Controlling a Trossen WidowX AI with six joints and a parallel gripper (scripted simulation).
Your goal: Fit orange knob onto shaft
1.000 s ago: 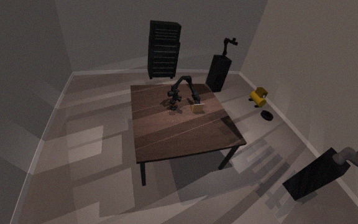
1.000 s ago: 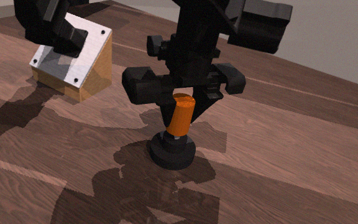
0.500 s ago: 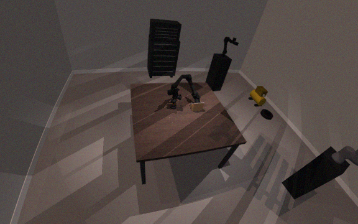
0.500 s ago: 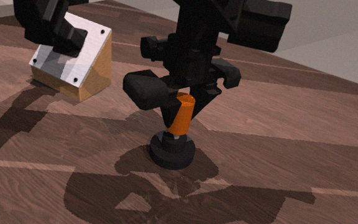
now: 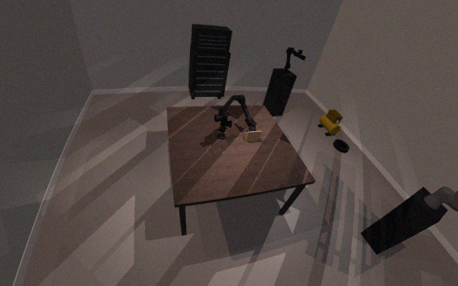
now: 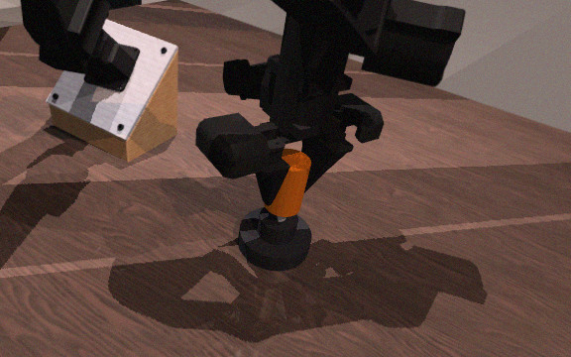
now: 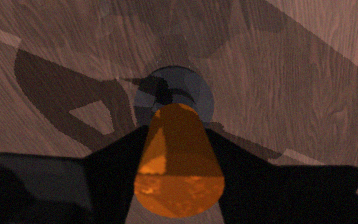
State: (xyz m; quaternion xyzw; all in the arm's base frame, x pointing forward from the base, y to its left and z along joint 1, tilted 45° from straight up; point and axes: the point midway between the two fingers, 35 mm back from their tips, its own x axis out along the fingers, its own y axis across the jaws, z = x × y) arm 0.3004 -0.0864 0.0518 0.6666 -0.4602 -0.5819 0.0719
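My gripper tip is 30 mm below the orange knob. From my gripper tip the other things lie so: round dark pedestal 40 mm below.
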